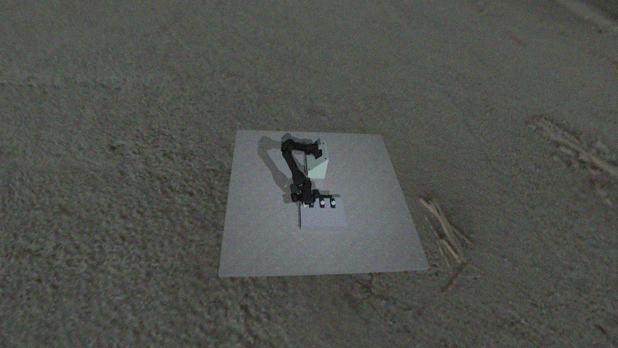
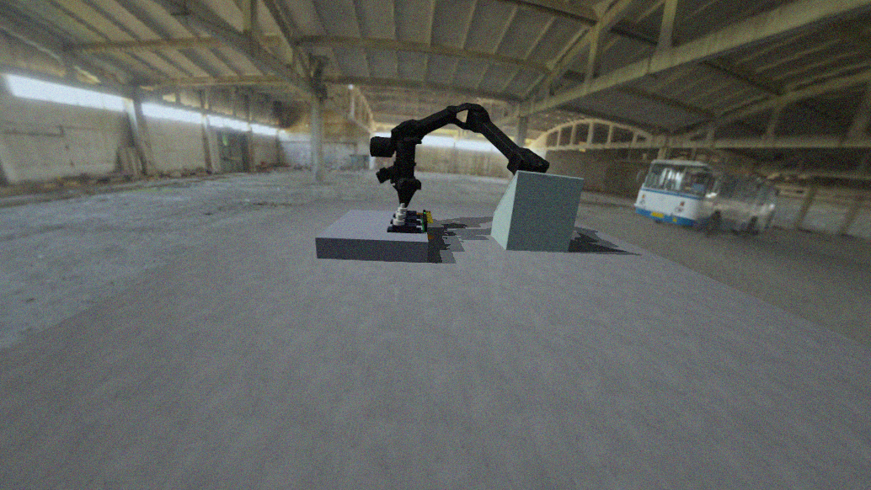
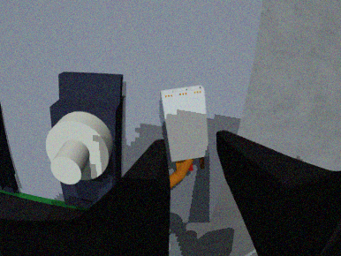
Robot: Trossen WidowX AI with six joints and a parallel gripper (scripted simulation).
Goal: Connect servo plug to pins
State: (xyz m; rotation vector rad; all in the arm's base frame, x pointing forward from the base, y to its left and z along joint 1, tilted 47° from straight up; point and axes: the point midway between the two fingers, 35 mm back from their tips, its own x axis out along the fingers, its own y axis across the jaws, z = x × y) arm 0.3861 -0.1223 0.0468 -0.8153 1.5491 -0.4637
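Now: gripper tip 100 mm to the right of the bright green band, 60 mm past it and 10 mm below it. Also, from my gripper tip: grey printed holder (120 mm to the left, 100 mm ahead, 40 mm below); then dark dot (100 mm to the left, 60 mm behind, 10 mm above).
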